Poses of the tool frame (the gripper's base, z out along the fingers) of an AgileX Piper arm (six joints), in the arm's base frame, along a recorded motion.
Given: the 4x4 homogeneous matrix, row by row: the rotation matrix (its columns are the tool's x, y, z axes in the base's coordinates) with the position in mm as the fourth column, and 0 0 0 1 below. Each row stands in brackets.
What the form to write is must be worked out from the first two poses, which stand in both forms.
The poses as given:
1: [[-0.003 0.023 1.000 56.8], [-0.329 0.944 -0.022 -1.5], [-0.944 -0.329 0.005 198.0], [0 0 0 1]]
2: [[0.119 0.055 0.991 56.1], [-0.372 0.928 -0.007 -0.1], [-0.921 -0.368 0.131 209.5], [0 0 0 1]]
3: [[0.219 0.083 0.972 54.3], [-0.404 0.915 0.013 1.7], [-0.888 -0.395 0.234 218.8], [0 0 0 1]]
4: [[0.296 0.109 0.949 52.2], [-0.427 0.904 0.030 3.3], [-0.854 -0.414 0.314 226.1], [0 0 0 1]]
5: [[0.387 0.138 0.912 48.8], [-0.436 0.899 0.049 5.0], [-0.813 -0.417 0.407 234.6], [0 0 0 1]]
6: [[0.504 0.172 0.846 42.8], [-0.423 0.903 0.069 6.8], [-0.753 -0.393 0.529 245.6], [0 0 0 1]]
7: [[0.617 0.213 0.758 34.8], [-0.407 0.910 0.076 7.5], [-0.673 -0.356 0.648 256.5], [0 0 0 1]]
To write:
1: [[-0.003 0.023 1.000 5.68], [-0.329 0.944 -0.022 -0.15], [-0.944 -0.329 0.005 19.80], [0 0 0 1]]
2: [[0.119 0.055 0.991 5.61], [-0.372 0.928 -0.007 -0.01], [-0.921 -0.368 0.131 20.95], [0 0 0 1]]
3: [[0.219 0.083 0.972 5.43], [-0.404 0.915 0.013 0.17], [-0.888 -0.395 0.234 21.88], [0 0 0 1]]
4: [[0.296 0.109 0.949 5.22], [-0.427 0.904 0.030 0.33], [-0.854 -0.414 0.314 22.61], [0 0 0 1]]
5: [[0.387 0.138 0.912 4.88], [-0.436 0.899 0.049 0.50], [-0.813 -0.417 0.407 23.46], [0 0 0 1]]
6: [[0.504 0.172 0.846 4.28], [-0.423 0.903 0.069 0.68], [-0.753 -0.393 0.529 24.56], [0 0 0 1]]
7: [[0.617 0.213 0.758 3.48], [-0.407 0.910 0.076 0.75], [-0.673 -0.356 0.648 25.65], [0 0 0 1]]
